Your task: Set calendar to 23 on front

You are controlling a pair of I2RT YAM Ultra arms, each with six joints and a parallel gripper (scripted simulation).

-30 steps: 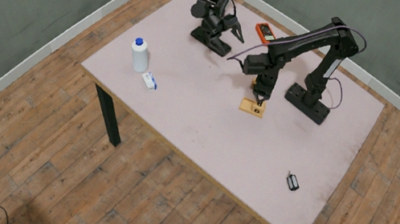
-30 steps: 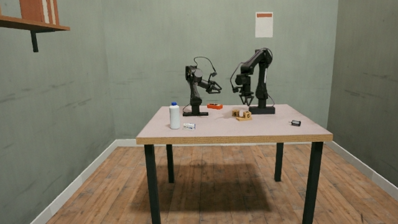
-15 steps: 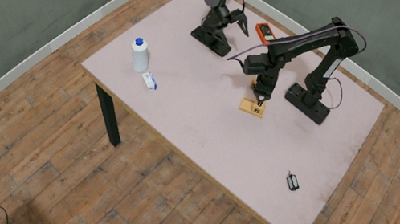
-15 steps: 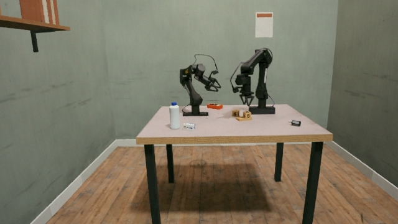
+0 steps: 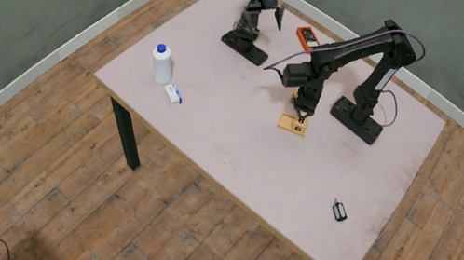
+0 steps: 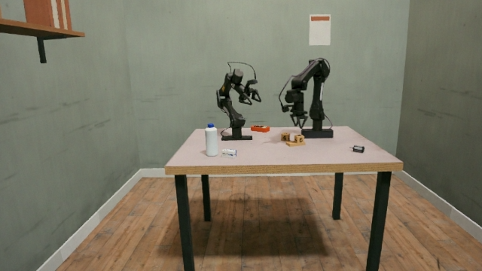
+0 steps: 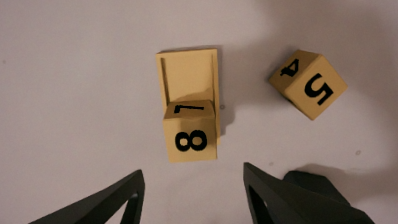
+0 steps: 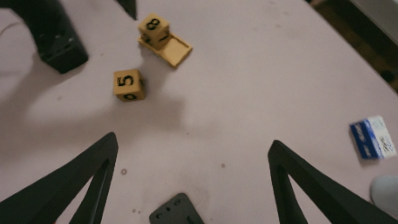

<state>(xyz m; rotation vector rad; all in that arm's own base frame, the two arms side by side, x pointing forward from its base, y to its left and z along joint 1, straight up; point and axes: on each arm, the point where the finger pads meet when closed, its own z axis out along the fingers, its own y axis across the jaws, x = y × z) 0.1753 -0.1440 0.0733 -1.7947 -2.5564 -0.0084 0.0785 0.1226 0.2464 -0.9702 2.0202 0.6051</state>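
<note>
My left hand is 2 cm to the left of the wooden tray and 10 cm above it. From my left hand the other things lie so: number cube 8 cm below; then white bottle 16 cm ahead, 50 cm to the right, 3 cm below; then black object 17 cm ahead, 29 cm to the left, 9 cm below.
</note>
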